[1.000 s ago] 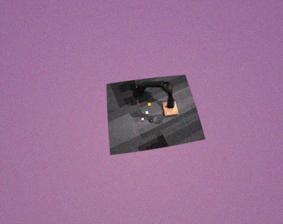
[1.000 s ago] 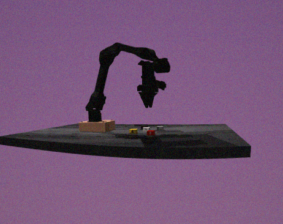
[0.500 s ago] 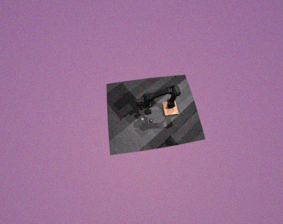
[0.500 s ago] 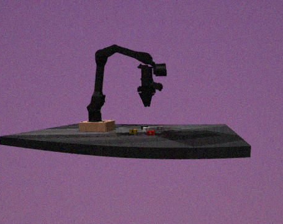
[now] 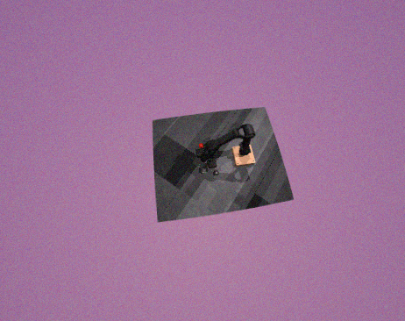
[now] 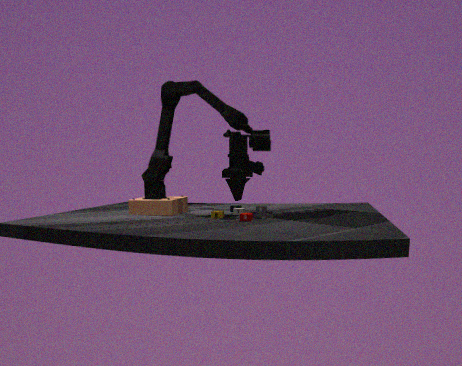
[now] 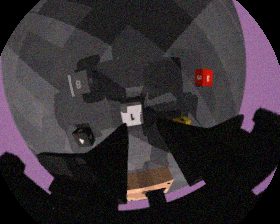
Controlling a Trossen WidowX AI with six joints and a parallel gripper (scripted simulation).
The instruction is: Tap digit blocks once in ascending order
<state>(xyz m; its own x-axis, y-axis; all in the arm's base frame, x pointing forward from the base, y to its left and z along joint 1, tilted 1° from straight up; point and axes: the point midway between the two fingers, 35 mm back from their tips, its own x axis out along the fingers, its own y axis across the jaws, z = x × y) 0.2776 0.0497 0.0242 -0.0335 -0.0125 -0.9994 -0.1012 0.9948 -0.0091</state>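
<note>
Now: gripper tip 30 mm above the white block and 10 mm to the right of it. Also, from my gripper tip: yellow block 90 mm to the right, 40 mm behind, 30 mm below; black block 110 mm to the left, 40 mm behind, 30 mm below; grey block 90 mm to the left, 50 mm ahead, 30 mm below.
</note>
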